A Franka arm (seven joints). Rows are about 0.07 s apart.
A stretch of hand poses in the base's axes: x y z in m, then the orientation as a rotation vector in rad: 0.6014 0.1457 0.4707 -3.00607 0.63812 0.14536; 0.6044 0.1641 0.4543 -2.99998 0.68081 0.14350; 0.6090 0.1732 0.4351 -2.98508 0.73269 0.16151; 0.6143 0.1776 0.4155 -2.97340 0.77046 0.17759; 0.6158 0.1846 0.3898 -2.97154 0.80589 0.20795; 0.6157 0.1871 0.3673 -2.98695 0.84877 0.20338; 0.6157 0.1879 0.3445 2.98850 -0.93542 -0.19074; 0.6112 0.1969 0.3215 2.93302 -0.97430 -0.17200; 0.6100 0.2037 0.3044 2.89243 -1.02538 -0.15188; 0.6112 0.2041 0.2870 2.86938 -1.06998 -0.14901; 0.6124 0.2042 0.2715 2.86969 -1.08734 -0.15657; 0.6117 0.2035 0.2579 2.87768 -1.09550 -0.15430; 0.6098 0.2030 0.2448 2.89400 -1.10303 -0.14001; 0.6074 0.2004 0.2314 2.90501 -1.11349 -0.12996; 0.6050 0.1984 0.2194 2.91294 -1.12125 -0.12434; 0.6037 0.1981 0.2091 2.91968 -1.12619 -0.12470; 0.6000 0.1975 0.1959 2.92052 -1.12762 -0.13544; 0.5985 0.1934 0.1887 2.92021 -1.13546 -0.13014; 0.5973 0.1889 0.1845 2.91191 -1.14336 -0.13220; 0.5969 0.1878 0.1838 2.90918 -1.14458 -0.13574; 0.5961 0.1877 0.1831 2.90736 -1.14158 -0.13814
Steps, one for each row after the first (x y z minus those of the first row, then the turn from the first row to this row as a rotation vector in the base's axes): 0.0030 0.0184 -0.0164 -0.00441 0.00054 -0.02778; 0.0076 0.0275 -0.0356 -0.00166 0.01318 -0.06241; 0.0129 0.0319 -0.0552 0.00074 0.02431 -0.08771; 0.0144 0.0389 -0.0809 -0.00500 0.04613 -0.10909; 0.0143 0.0414 -0.1034 -0.03212 0.04862 -0.13201; 0.0143 0.0422 -0.1262 -0.06929 0.04917 -0.18356; 0.0098 0.0512 -0.1492 -0.11376 0.04922 -0.21662; 0.0086 0.0580 -0.1663 -0.14017 0.04381 -0.25581; 0.0098 0.0584 -0.1837 -0.14813 0.04510 -0.28794; 0.0110 0.0585 -0.1992 -0.14089 0.04882 -0.29859; 0.0103 0.0578 -0.2128 -0.13134 0.04506 -0.30227; 0.0084 0.0573 -0.2259 -0.11652 0.03191 -0.30429; 0.0060 0.0547 -0.2393 -0.10478 0.02254 -0.30896; 0.0036 0.0527 -0.2513 -0.09594 0.01681 -0.31239; 0.0023 0.0524 -0.2616 -0.08806 0.01522 -0.31416; -0.0014 0.0518 -0.2748 -0.08494 0.02158 -0.31463; -0.0029 0.0477 -0.2820 -0.08355 0.01794 -0.31960; -0.0041 0.0432 -0.2862 -0.08816 0.02067 -0.32594; -0.0045 0.0421 -0.2869 -0.08962 0.02341 -0.32712; -0.0053 0.0420 -0.2876 -0.09187 0.02549 -0.32557
